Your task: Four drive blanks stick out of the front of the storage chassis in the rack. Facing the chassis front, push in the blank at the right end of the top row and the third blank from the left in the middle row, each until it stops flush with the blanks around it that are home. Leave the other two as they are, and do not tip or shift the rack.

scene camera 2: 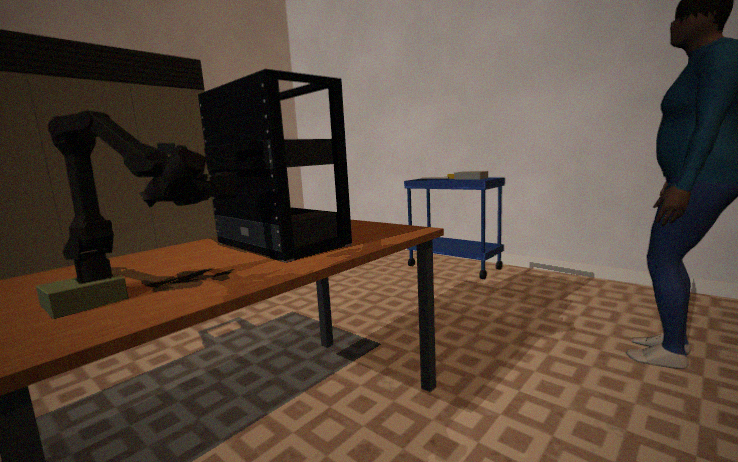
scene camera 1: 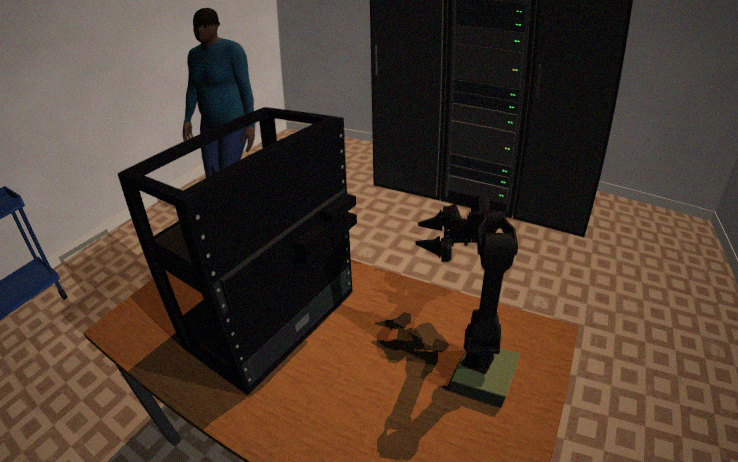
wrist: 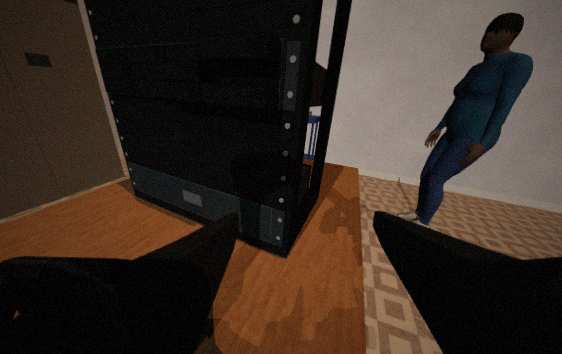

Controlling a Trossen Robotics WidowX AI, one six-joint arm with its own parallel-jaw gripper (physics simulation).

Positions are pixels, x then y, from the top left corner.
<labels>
my gripper: scene camera 2 229, 189; scene camera 1; wrist
black rack: scene camera 2; scene camera 1; wrist 212, 111
same spot on black rack: (scene camera 2: 242, 125) = (scene camera 1: 305, 194)
same spot on my gripper: (scene camera 1: 437, 222) = (wrist: 476, 308)
</labels>
